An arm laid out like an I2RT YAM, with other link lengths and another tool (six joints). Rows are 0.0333 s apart.
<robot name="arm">
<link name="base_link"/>
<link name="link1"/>
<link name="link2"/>
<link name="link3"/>
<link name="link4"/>
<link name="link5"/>
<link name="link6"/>
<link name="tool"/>
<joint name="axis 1" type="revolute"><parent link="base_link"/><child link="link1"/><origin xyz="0 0 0.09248"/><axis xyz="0 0 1"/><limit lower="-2.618" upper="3.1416"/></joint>
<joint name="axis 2" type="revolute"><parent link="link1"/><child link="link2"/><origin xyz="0.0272 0.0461 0.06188" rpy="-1.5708 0 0"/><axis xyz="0 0 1"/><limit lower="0" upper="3.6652"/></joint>
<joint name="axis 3" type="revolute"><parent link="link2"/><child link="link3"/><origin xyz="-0.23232 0 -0.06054" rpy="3.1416 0 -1.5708"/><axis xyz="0 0 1"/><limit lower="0" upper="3.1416"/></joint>
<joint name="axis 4" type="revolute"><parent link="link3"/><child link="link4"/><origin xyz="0.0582 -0.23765 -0.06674" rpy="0 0 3.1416"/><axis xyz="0 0 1"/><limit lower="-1.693" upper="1.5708"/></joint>
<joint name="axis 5" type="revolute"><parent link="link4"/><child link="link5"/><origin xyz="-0.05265 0.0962 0.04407" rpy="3.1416 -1.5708 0"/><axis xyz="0 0 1"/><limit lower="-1.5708" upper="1.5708"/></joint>
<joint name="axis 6" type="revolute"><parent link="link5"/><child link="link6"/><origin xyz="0 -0.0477 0.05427" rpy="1.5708 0 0"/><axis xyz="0 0 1"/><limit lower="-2.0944" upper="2.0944"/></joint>
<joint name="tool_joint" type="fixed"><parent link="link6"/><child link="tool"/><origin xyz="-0.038 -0.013 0.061" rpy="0 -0.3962 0.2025"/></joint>
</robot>
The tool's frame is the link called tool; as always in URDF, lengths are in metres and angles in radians.
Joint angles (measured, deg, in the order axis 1, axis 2, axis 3, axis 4, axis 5, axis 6), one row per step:
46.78, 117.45, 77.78, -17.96, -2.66, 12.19
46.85, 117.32, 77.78, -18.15, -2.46, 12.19
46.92, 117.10, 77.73, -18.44, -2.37, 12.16
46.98, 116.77, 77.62, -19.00, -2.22, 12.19
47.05, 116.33, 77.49, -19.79, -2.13, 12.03
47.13, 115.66, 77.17, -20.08, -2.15, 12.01
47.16, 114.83, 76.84, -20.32, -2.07, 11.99
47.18, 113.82, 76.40, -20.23, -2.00, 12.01
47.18, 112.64, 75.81, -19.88, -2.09, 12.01
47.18, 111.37, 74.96, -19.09, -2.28, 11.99
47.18, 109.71, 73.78, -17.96, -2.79, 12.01
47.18, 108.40, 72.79, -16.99, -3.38, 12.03
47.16, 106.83, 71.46, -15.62, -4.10, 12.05
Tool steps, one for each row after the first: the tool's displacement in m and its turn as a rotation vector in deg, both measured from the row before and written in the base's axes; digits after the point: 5 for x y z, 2 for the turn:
-0.00041, -0.00013, 0.00050, -0.16, -0.08, -0.04
-0.00090, -0.00033, 0.00074, -0.15, 0.01, 0.05
-0.00133, -0.00112, 0.00064, -0.33, 0.15, -0.04
-0.00205, -0.00151, 0.00087, -0.46, 0.21, 0.16
-0.00169, -0.00078, 0.00268, 0.05, -0.04, 0.11
-0.00105, -0.00097, 0.00388, 0.14, -0.23, 0.01
-0.00060, -0.00061, 0.00531, 0.45, -0.48, -0.03
-0.00066, -0.00047, 0.00632, 0.74, -0.58, 0.05
-0.00082, -0.00035, 0.00641, 0.99, -0.72, 0.12
-0.00162, -0.00036, 0.00828, 1.47, -0.78, 0.28
-0.00171, -0.00024, 0.00642, 1.27, -0.52, 0.34
-0.00211, -0.00056, 0.00723, 1.57, -0.67, 0.41

